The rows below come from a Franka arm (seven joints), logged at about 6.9 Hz.
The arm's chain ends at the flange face. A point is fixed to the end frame.
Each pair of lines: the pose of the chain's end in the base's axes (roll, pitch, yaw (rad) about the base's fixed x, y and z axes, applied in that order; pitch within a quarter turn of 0, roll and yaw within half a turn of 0; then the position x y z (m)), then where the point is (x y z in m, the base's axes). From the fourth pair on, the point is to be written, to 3 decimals.
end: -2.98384 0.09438 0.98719 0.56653 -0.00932 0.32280
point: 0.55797 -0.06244 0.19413
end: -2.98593 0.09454 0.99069 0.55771 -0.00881 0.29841
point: 0.54956 -0.06212 0.16979
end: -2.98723 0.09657 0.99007 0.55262 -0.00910 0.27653
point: 0.54444 -0.06272 0.14804
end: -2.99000 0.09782 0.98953 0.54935 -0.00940 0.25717
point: 0.541 -0.063 0.129
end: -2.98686 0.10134 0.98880 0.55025 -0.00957 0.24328
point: 0.542 -0.064 0.115
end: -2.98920 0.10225 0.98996 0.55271 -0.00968 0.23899
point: 0.544 -0.064 0.111
